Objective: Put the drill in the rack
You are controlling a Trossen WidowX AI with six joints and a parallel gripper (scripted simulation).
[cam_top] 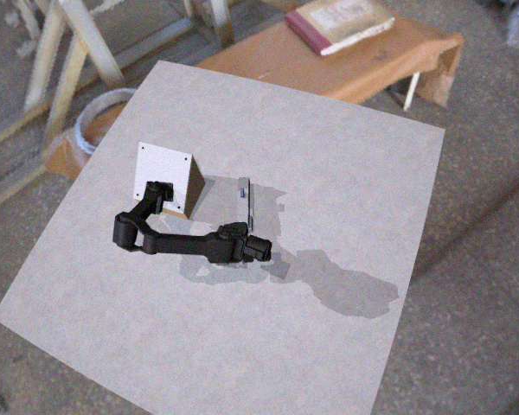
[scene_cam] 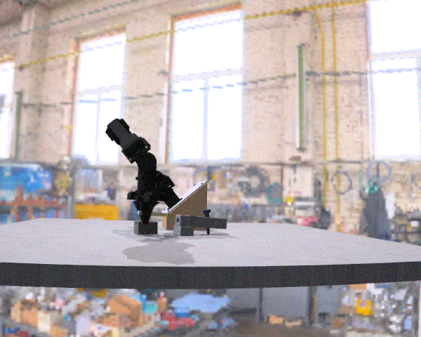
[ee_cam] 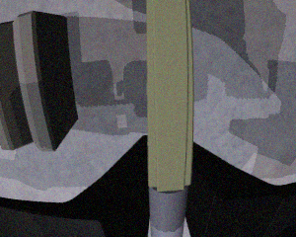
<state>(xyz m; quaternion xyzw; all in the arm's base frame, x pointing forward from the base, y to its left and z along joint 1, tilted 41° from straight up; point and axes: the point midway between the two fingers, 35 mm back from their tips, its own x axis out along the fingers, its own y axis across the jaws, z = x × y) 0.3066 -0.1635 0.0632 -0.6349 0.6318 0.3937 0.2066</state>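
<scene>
My gripper tip is now 80 mm past the rack, 20 mm above it and 10 mm to the right of it. Round my gripper tip: drill: 40 mm to the left, 30 mm above, 10 mm behind; blue key: 220 mm to the left, 50 mm behind, 10 mm above.
</scene>
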